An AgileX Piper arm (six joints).
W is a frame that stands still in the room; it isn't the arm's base.
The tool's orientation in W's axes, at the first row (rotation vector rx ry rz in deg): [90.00 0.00 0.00]
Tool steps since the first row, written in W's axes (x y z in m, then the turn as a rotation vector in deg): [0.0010 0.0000 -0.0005 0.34 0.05 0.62]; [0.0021 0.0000 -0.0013 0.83 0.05 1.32]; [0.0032 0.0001 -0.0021 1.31 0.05 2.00]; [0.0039 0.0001 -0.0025 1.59 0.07 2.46]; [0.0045 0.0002 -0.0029 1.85 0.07 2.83]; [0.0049 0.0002 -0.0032 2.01 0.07 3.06]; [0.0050 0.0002 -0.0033 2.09 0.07 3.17]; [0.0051 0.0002 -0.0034 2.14 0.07 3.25]
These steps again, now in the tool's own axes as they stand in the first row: [0.0010 -0.0005 0.0000 0.34 0.62 -0.05]; [0.0021 -0.0013 0.0000 0.83 1.32 -0.05]; [0.0032 -0.0021 -0.0001 1.31 2.00 -0.05]; [0.0039 -0.0025 -0.0001 1.59 2.46 -0.07]; [0.0045 -0.0029 -0.0002 1.85 2.83 -0.07]; [0.0049 -0.0032 -0.0002 2.01 3.06 -0.07]; [0.0050 -0.0033 -0.0002 2.09 3.17 -0.07]; [0.0051 -0.0034 -0.0002 2.14 3.25 -0.07]
